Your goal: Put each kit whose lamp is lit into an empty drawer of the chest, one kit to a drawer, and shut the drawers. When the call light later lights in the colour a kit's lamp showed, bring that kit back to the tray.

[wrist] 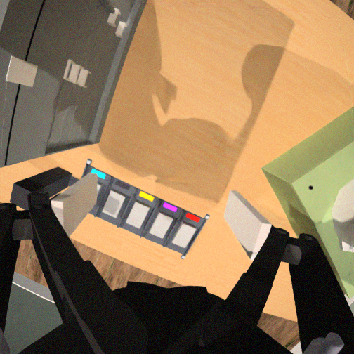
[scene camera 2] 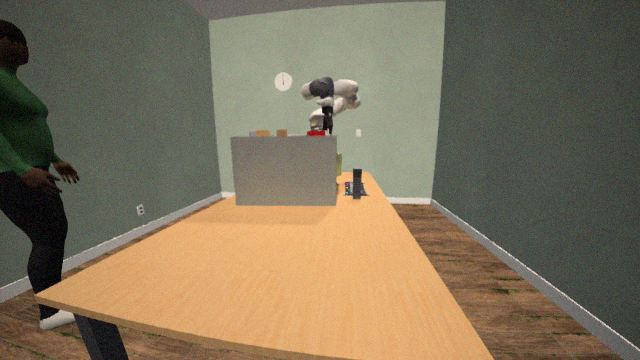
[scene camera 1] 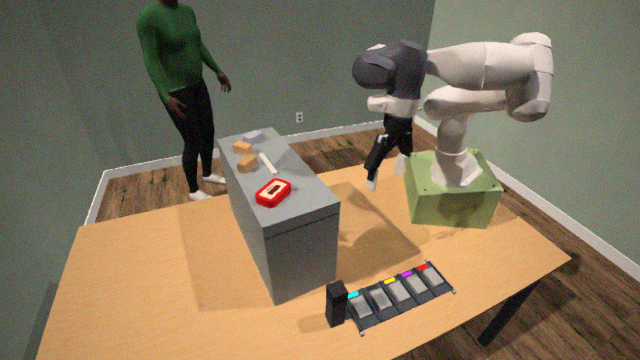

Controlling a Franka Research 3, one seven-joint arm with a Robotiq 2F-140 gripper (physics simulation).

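The grey chest [scene camera 1: 302, 257] [scene camera 2: 285, 170] [wrist: 95, 107] stands on the table. In the wrist view part of its drawer side shows, with pale handles; the drawer fronts in view look shut. The dark tray [scene camera 1: 361, 332] [scene camera 2: 363, 194] [wrist: 183, 257] lies beside the chest. Its bays show light grey pieces. Cyan, yellow, magenta and red marks are bright; the second mark from the cyan end is dark. I cannot tell how far the grey pieces are kits. A black upright box [scene camera 1: 336, 304] [scene camera 2: 357, 184] [wrist: 40, 187] beside the tray shows no lit colour. My gripper [scene camera 1: 385, 174] [wrist: 163, 196] is open and empty, high above the table between chest and base.
On the chest top are a red box [scene camera 1: 273, 193] [scene camera 2: 316, 133], two orange blocks [scene camera 1: 243, 147] [scene camera 1: 247, 163], a lilac block [scene camera 1: 253, 136] and a white bar [scene camera 1: 268, 163]. The green robot base [scene camera 1: 440, 207] [wrist: 300, 175] stands on the table. A person [scene camera 1: 175, 60] [scene camera 2: 25, 150] stands behind the chest.
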